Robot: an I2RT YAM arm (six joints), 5 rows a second.
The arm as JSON. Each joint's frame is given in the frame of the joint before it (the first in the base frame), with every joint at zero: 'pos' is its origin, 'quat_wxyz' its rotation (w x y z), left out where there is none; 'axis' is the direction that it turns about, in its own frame. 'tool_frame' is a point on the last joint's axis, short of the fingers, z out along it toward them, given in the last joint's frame.
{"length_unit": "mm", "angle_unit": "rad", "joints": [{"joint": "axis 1", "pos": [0.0, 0.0, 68.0], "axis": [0.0, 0.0, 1.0]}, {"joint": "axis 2", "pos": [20.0, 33.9, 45.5], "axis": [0.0, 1.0, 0.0]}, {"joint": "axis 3", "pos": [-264.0, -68.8, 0.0], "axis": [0.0, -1.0, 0.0]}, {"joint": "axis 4", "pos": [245.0, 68.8, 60.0], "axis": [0.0, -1.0, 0.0]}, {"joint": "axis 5", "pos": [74.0, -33.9, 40.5], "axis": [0.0, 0.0, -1.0]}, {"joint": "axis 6", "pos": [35.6, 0.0, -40.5], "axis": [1.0, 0.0, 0.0]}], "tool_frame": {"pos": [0.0, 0.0, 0.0], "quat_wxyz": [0.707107, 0.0, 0.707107, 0.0]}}
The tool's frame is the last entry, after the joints.
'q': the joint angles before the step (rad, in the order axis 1, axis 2, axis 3, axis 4, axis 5, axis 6). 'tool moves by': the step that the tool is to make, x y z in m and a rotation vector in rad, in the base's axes. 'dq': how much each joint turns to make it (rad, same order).
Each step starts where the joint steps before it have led.
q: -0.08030, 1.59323, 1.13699, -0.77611, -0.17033, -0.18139
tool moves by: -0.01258, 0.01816, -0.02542, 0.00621, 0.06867, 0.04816
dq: 0.05798, 0.00039, -0.09498, 0.02823, 0.00038, 0.01030
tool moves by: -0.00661, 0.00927, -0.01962, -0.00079, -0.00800, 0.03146
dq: 0.03168, 0.00000, -0.08391, 0.09192, 0.00077, 0.00001
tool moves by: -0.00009, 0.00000, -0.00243, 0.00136, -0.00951, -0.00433
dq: 0.00000, -0.00001, -0.01183, 0.02212, 0.00000, 0.00458
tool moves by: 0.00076, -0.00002, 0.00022, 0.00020, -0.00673, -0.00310
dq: 0.00000, 0.00001, 0.00000, 0.00726, 0.00076, 0.00305
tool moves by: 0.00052, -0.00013, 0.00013, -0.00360, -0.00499, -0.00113
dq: 0.00000, 0.00000, -0.00004, 0.00499, 0.00382, 0.00000
